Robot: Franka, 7 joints.
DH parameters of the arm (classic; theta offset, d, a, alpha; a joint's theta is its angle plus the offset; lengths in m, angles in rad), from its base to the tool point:
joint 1: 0 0.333 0 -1.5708
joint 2: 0 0 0 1.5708
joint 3: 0 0.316 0.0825 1.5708
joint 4: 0 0 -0.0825 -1.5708
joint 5: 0 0.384 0 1.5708
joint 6: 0 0 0.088 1.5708
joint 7: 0 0.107 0 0
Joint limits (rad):
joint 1: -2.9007..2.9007
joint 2: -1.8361..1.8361
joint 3: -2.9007..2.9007
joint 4: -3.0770..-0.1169
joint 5: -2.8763..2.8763
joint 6: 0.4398..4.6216
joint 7: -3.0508..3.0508
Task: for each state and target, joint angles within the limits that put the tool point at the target. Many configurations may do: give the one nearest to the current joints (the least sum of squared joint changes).
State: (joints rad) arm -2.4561 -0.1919 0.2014 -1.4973 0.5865 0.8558 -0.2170
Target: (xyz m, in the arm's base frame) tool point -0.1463 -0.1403 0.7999
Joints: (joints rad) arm -2.5559 -0.6147 -0.0590 -1.6086 0.4770 0.6232 -0.2170
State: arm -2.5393 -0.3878 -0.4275 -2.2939 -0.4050 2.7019 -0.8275
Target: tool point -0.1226 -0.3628 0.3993
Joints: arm -2.0035 -0.5245 0.0757 -2.7884 -0.4576 2.6721 -0.8275
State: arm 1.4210 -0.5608 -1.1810 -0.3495 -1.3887 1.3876 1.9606
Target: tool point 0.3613 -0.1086 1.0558
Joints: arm 1.7276 -0.3021 -1.1313 -0.6688 -1.3907 1.7185 1.9606
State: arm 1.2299 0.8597 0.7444 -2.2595 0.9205 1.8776 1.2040
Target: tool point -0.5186 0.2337 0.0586
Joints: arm 1.7642 1.2404 0.8313 -1.8589 0.9786 2.0783 1.2040
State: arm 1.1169 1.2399 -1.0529 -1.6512 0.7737 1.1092 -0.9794
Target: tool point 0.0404 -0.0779 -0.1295
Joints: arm 0.8892 1.8361 -0.3802 -2.1120 0.8224 1.2607 -0.9794
